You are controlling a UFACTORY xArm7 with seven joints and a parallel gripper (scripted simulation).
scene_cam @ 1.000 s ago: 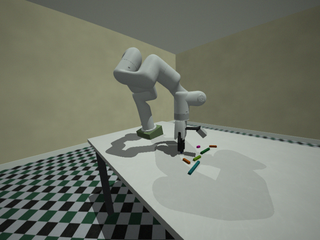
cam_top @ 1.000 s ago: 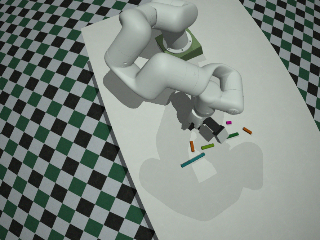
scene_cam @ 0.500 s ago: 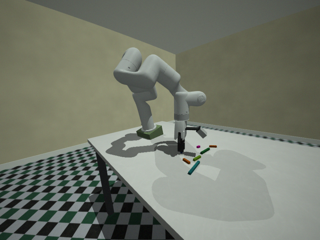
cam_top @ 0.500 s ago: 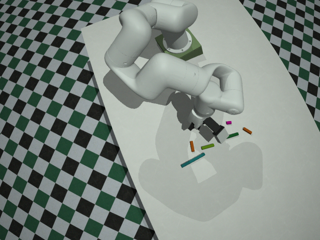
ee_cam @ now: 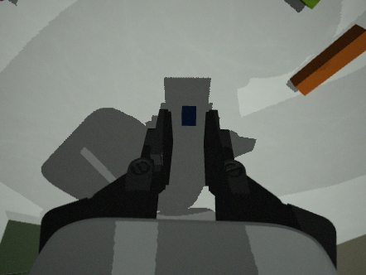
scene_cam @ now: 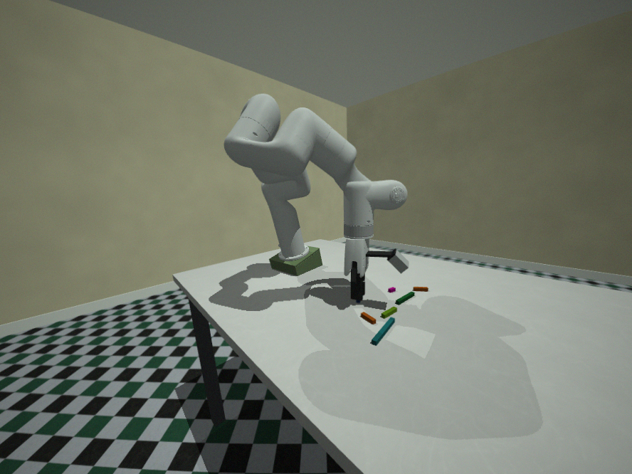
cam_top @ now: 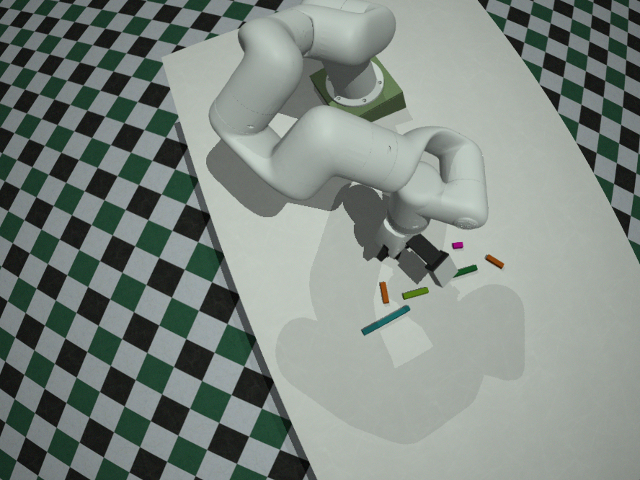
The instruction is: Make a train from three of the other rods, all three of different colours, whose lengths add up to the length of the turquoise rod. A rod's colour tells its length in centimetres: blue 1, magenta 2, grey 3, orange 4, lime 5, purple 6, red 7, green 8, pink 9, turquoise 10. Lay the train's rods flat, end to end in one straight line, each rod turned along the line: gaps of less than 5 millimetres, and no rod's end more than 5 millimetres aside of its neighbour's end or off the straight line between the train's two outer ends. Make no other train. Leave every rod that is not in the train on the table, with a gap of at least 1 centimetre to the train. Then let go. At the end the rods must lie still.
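Right now my hand is 3 cm above the blue rod. The rest, counted from my hand: magenta rod (12 cm to the left, 3 cm below, 3 cm ahead); orange rod (7 cm ahead, 5 cm to the right, 3 cm below); lime rod (9 cm ahead, 3 cm below).
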